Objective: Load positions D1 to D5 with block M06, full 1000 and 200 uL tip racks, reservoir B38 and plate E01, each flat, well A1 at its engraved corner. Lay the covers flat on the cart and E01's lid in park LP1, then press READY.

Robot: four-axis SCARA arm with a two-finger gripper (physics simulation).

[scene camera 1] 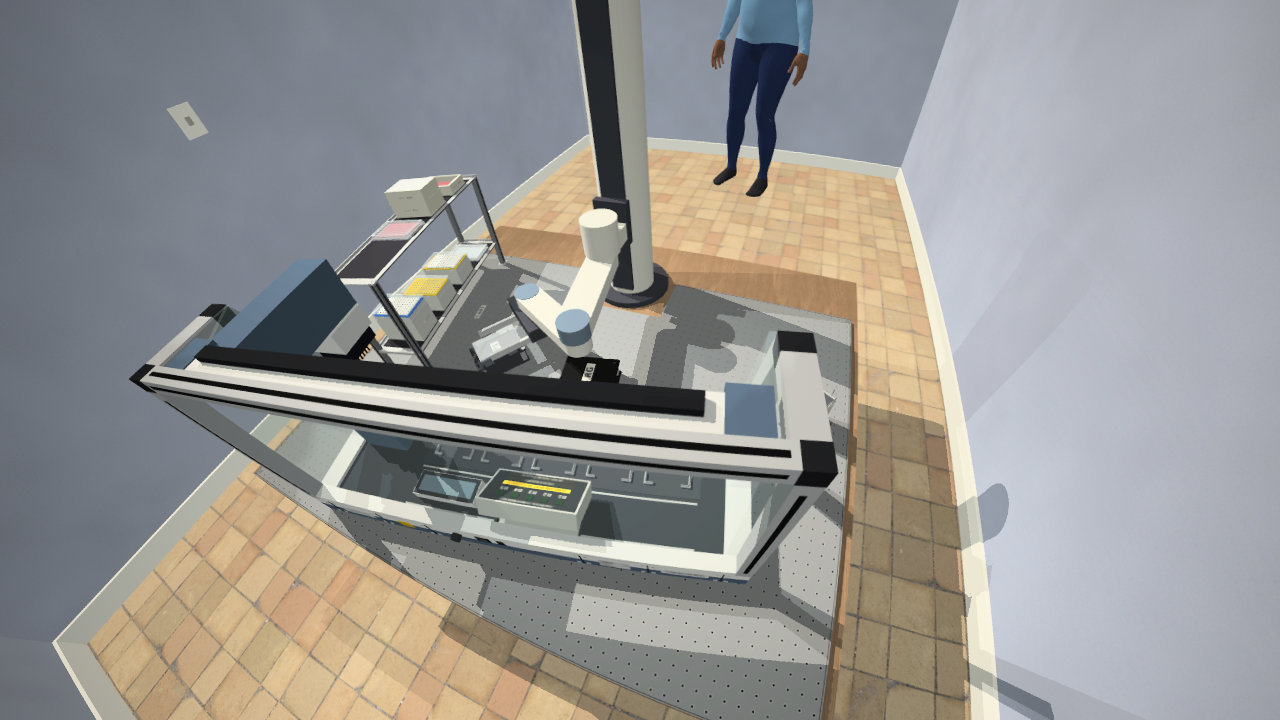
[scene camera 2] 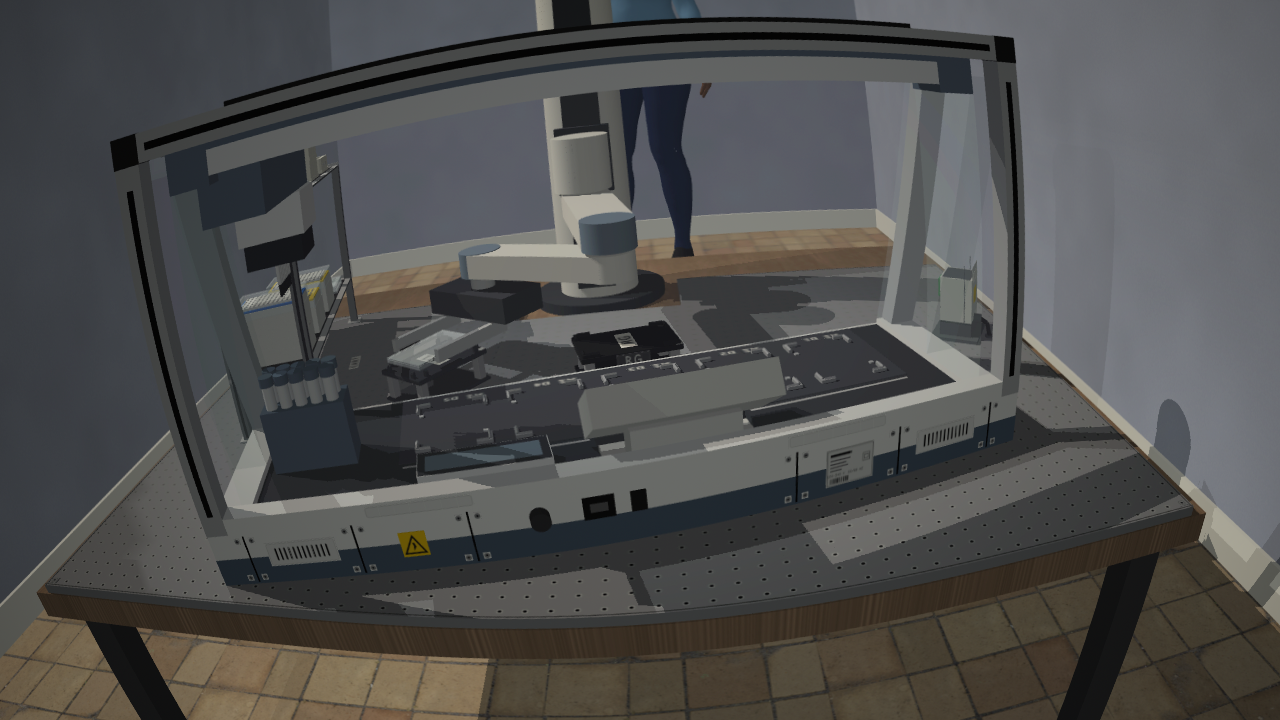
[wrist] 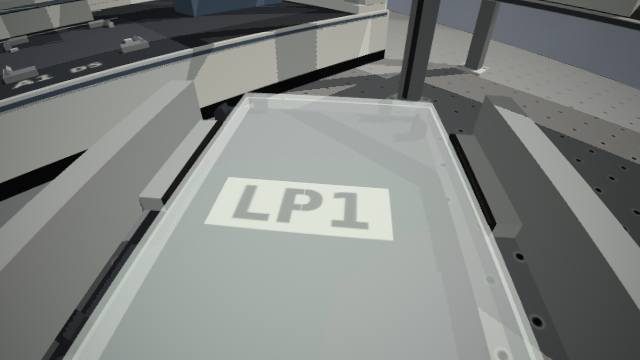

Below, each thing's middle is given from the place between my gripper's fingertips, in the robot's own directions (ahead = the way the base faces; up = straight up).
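The clear plate with pink wells [scene camera 1: 400,229] is a good way behind my hand, and it is also far to the right of my hand and far above it.
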